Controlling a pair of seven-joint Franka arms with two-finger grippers.
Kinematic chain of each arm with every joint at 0, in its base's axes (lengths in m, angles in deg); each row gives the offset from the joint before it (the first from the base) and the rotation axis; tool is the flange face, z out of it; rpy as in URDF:
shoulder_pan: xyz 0 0 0.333 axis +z
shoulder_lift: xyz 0 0 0 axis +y
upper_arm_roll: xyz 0 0 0.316 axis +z
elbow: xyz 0.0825 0 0 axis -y
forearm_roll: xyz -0.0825 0 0.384 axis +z
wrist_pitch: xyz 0 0 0 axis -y
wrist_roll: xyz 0.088 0 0 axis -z
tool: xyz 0 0 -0.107 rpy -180 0 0
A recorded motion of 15 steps. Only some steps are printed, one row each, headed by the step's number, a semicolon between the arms.
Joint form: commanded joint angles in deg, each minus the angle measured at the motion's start. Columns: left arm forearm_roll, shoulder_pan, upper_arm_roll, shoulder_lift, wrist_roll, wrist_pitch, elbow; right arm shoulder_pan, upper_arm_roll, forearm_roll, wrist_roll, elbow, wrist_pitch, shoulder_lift.
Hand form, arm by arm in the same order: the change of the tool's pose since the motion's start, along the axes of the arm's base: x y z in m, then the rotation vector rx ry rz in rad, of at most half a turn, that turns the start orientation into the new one. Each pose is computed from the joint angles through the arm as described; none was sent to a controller.
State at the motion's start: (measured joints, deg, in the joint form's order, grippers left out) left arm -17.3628 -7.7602 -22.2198 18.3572 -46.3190 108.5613 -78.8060; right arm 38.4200 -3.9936 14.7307 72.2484 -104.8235 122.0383 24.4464
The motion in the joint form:
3: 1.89 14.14 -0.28 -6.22 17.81 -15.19 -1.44; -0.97 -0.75 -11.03 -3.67 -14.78 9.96 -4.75
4: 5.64 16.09 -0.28 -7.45 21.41 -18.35 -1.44; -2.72 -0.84 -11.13 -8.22 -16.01 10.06 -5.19
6: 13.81 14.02 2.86 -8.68 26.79 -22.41 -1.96; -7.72 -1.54 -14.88 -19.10 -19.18 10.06 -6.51
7: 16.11 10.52 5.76 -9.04 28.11 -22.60 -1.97; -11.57 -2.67 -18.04 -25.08 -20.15 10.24 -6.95
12: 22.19 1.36 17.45 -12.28 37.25 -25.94 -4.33; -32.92 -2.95 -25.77 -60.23 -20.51 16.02 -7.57
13: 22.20 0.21 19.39 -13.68 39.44 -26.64 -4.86; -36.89 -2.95 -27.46 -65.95 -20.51 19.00 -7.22
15: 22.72 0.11 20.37 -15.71 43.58 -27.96 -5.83; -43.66 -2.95 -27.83 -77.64 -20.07 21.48 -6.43
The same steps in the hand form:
3: 0.0045 0.1465 0.0276 0.1176 0.0080 -0.1484; -0.0324 -0.0577 -0.0428 -0.1224 -0.0834 0.1456
4: -0.0002 0.1722 0.0330 0.1933 0.0048 -0.1916; -0.0284 -0.0770 -0.0466 -0.1172 -0.0728 0.1937
6: -0.0079 0.1946 0.0300 0.3545 0.0181 -0.2810; -0.0175 -0.1358 -0.0544 -0.1383 -0.0544 0.3339
7: -0.0101 0.1902 0.0313 0.4034 0.0057 -0.3125; -0.0036 -0.1826 -0.0559 -0.1603 -0.0513 0.3946
12: -0.0261 0.2206 0.0377 0.5365 0.0243 -0.4329; 0.0394 -0.3829 -0.0448 -0.1494 -0.1016 0.7363
13: -0.0334 0.2286 0.0463 0.5378 0.0183 -0.4557; 0.0423 -0.4200 -0.0440 -0.1644 -0.1289 0.7955
15: -0.0451 0.2398 0.0567 0.5420 0.0145 -0.5110; 0.0386 -0.4848 -0.0450 -0.1585 -0.1382 0.8907

